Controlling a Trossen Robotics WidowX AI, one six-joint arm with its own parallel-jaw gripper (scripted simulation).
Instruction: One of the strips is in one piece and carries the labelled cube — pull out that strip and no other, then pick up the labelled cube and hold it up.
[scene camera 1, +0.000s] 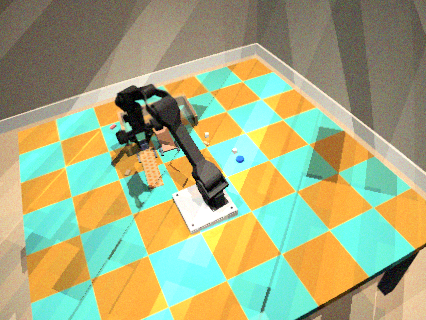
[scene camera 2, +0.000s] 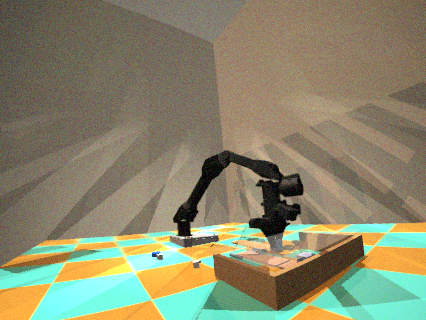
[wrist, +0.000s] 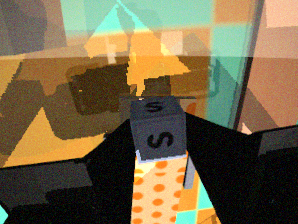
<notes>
I see my gripper (scene camera 2: 276, 246).
My gripper also shows in scene camera 1 (scene camera 1: 144, 146) and in the wrist view (wrist: 155, 121).
</notes>
